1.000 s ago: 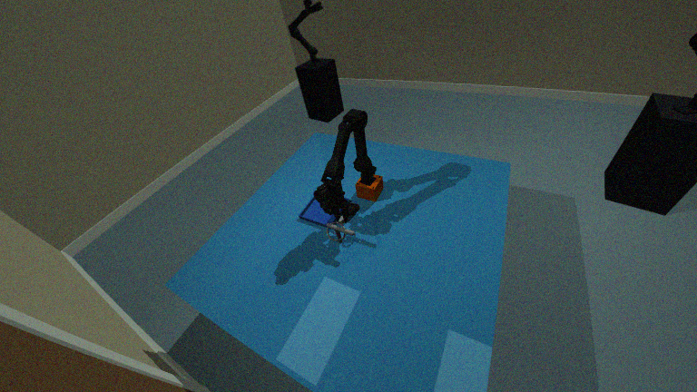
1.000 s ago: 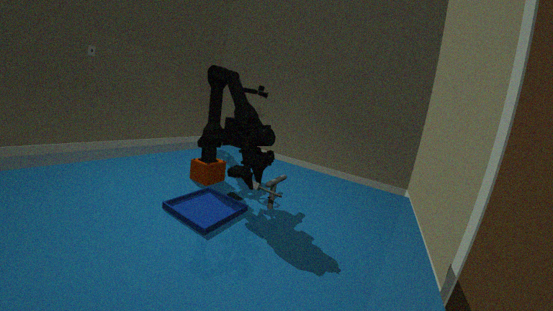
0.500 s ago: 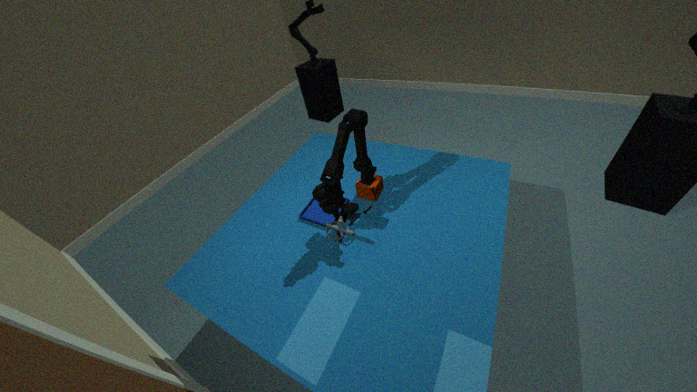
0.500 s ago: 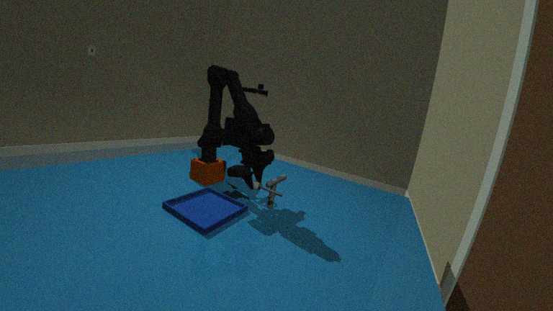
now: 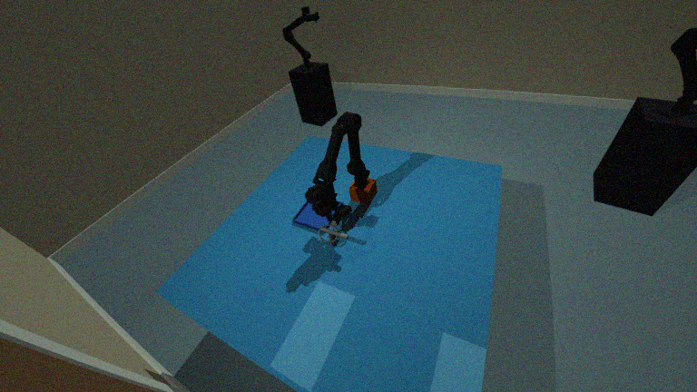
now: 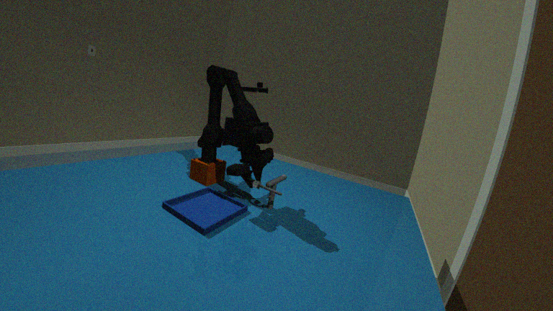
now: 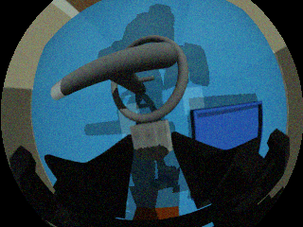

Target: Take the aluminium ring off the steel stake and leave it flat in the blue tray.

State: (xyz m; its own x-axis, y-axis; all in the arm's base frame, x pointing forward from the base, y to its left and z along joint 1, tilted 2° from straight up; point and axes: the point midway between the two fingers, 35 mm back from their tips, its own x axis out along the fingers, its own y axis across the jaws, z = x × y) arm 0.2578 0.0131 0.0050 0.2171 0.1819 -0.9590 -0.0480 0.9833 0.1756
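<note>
Now: the aluminium ring 5 cm ahead of my gripper tip, 1 cm to the left of it and 1 cm above it. Round my gripper tip: blue tray 5 cm behind, 16 cm to the right, 6 cm below.
</note>
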